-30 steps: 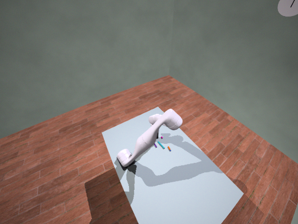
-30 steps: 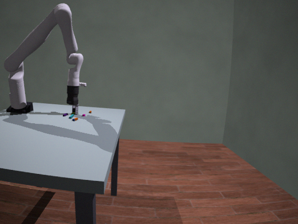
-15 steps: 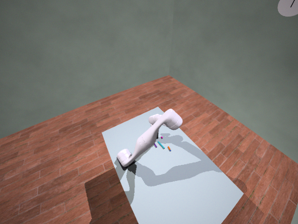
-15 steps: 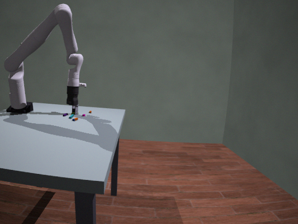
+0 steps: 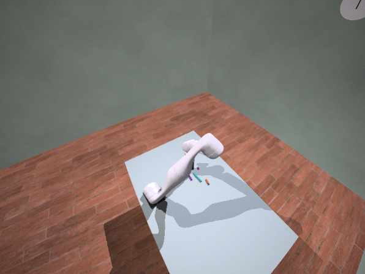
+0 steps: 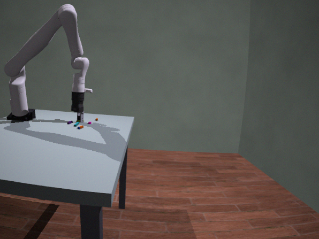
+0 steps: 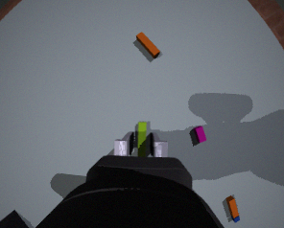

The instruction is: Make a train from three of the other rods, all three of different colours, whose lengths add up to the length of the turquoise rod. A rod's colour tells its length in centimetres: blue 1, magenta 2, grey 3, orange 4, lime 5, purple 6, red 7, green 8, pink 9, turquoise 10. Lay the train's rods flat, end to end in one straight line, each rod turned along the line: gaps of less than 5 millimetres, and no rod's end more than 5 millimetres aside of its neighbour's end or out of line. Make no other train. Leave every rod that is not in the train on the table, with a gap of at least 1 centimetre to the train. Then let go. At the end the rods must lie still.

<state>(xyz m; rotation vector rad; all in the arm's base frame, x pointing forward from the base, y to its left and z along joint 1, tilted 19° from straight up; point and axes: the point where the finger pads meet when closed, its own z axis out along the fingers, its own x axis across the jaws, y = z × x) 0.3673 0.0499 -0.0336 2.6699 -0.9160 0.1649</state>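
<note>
Right now the lime rod is 10 mm below my hand. Also, from my hand: turquoise rod (10 mm ahead, 110 mm to the right, 10 mm below); then magenta rod (70 mm ahead, 40 mm to the right, 10 mm below); then purple rod (40 mm behind, 70 mm to the right, 10 mm below).
</note>
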